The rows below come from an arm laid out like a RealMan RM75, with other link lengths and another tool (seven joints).
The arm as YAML. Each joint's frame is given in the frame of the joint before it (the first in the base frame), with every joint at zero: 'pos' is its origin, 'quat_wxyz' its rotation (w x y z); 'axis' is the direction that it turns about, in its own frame. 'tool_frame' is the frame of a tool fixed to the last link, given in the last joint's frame.
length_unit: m
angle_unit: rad
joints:
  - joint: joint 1
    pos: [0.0, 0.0, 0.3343]
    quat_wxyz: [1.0, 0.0, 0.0, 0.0]
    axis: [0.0, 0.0, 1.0]
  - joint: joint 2
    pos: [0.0, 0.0, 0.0]
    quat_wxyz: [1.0, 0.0, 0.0, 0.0]
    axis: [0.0, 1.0, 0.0]
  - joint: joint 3
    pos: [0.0, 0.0, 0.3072]
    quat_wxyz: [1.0, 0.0, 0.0, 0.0]
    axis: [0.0, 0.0, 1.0]
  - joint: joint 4
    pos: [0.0, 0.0, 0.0]
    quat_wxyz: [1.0, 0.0, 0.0, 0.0]
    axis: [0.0, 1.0, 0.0]
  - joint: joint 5
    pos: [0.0, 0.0, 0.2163]
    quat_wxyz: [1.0, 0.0, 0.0, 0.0]
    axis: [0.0, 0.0, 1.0]
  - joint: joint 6
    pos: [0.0, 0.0, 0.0]
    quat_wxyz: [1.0, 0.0, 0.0, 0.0]
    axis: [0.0, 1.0, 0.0]
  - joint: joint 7
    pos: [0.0, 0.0, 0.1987]
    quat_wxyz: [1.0, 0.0, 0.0, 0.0]
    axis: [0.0, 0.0, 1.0]
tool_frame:
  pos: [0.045, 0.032, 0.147]
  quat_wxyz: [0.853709, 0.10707, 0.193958, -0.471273]
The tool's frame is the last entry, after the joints.
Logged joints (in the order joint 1, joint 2, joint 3, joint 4, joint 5, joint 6, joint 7), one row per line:
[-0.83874 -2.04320 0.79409 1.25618 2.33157 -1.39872 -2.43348]
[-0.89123 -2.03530 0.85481 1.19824 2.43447 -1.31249 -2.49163]
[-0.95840 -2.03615 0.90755 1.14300 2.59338 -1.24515 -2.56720]
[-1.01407 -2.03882 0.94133 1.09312 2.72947 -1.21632 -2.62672]
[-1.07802 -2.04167 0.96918 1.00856 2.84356 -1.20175 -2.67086]
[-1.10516 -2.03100 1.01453 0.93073 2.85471 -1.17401 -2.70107]
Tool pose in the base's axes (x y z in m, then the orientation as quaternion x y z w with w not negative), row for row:
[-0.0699 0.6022 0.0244 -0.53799 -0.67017 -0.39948 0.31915]
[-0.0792 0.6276 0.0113 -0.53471 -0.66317 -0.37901 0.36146]
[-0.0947 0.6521 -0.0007 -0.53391 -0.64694 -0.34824 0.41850]
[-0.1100 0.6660 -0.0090 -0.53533 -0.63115 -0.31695 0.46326]
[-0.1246 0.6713 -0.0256 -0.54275 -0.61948 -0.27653 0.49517]
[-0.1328 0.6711 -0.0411 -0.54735 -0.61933 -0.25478 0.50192]
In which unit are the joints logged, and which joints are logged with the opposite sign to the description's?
The joints are logged in radians. Opposite sign: joint 6.
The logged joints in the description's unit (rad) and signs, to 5 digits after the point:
[-0.83874 -2.04320 0.79409 1.25618 2.33157 1.39872 -2.43348]
[-0.89123 -2.03530 0.85481 1.19824 2.43447 1.31249 -2.49163]
[-0.95840 -2.03615 0.90755 1.14300 2.59338 1.24515 -2.56720]
[-1.01407 -2.03882 0.94133 1.09312 2.72947 1.21632 -2.62672]
[-1.07802 -2.04167 0.96918 1.00856 2.84356 1.20175 -2.67086]
[-1.10516 -2.03100 1.01453 0.93073 2.85471 1.17401 -2.70107]

